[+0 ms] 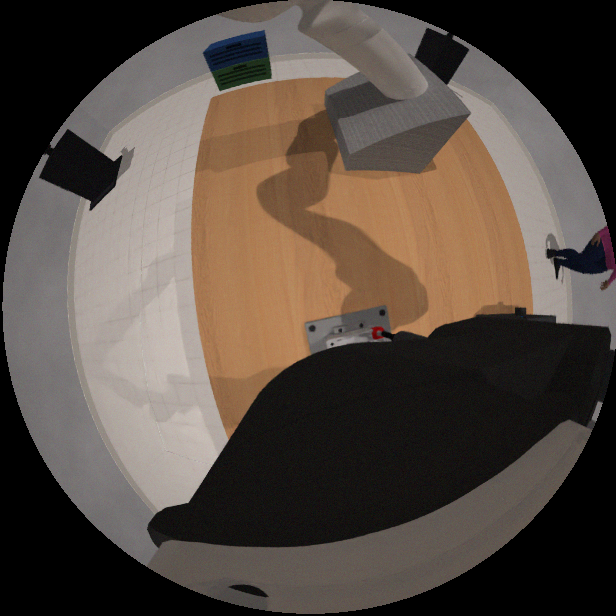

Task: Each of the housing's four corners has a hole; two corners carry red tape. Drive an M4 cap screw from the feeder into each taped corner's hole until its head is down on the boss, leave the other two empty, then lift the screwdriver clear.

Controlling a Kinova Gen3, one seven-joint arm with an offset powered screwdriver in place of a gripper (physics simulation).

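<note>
The grey housing [346,335] lies on the wooden table, seen from high above, with its near half hidden behind the black screwdriver body [402,436]. Dark holes show at its two far corners. One red tape patch [377,332] sits at its right side, and the dark screwdriver tip [388,333] is right beside that patch. I cannot tell whether the tip touches the housing or whether a screw is on it. A dark low object, perhaps the feeder [514,313], peeks over the tool's top edge at the right.
The arm's grey base block [396,129] stands at the table's far end, with the arm's shadow running across the wood. Black boxes [80,168] and a blue-green sign [238,59] stand on the tiled floor around. A person figure [586,257] is at the far right.
</note>
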